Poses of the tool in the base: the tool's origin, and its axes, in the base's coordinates. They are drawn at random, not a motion.
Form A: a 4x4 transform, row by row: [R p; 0 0 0 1], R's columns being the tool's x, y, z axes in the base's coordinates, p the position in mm. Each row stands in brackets.
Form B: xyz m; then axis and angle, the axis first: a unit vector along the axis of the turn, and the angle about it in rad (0 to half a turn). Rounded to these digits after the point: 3 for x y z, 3 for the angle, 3 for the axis.
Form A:
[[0.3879 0.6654 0.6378 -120], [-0.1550 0.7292 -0.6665 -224], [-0.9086 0.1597 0.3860 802], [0 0 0 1]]
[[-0.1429 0.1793 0.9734 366], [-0.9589 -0.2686 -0.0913 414], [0.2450 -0.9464 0.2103 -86], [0 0 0 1]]
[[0.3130 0.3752 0.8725 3], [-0.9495 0.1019 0.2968 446], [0.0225 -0.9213 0.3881 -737], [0 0 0 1]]
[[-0.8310 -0.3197 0.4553 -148], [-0.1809 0.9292 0.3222 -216], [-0.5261 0.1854 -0.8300 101], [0 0 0 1]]
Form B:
-0.120 -0.224 0.802 0.427 0.799 -0.424 1.317
0.366 0.414 -0.086 -0.535 0.455 -0.712 2.215
0.003 0.446 -0.737 -0.612 0.427 -0.666 1.669
-0.148 -0.216 0.101 -0.137 0.981 0.139 2.618

